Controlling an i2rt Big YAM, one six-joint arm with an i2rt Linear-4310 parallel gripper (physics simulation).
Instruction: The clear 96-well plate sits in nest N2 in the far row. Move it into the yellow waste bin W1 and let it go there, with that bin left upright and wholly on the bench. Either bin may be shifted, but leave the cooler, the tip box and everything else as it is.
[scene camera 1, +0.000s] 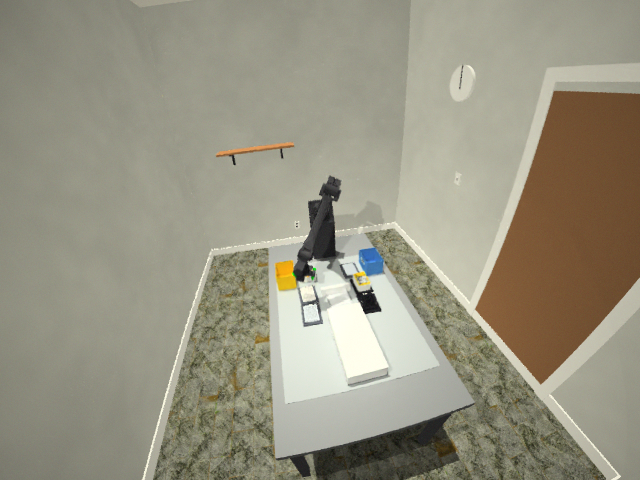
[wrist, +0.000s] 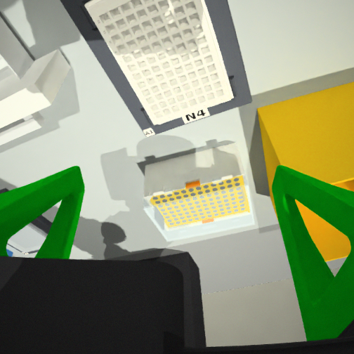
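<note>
Wrist view: a cream plate (wrist: 173, 63) visible, together with my gripper (wrist: 178, 176).
</note>
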